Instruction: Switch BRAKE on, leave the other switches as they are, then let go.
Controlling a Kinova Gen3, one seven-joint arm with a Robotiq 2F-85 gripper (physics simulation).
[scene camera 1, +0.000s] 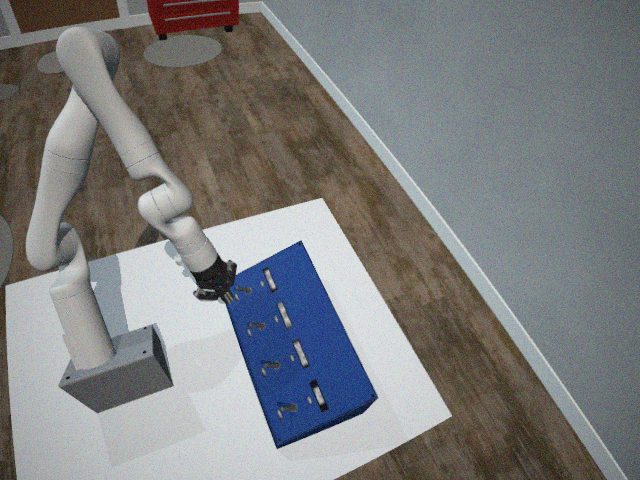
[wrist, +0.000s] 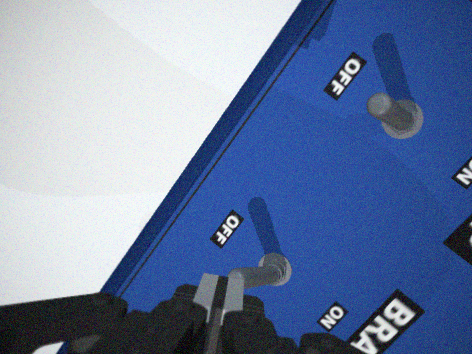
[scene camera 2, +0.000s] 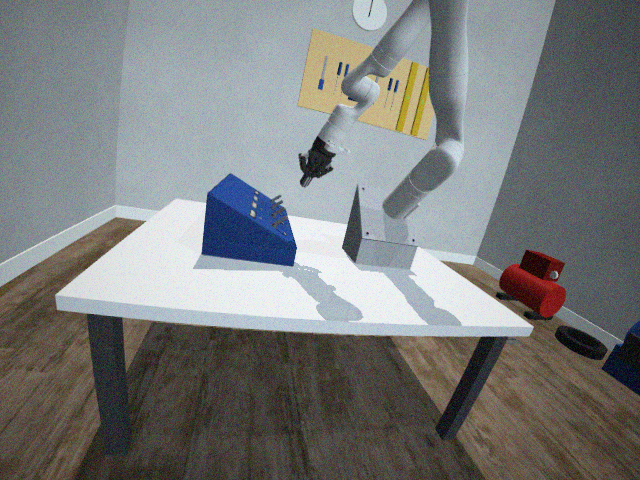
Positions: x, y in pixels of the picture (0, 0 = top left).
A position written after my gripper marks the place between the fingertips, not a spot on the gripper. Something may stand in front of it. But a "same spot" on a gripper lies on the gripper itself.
my gripper: scene camera 1; wrist 218, 305; scene camera 2
same spot on my gripper: (scene camera 2: 312, 171) = (scene camera 1: 219, 285)
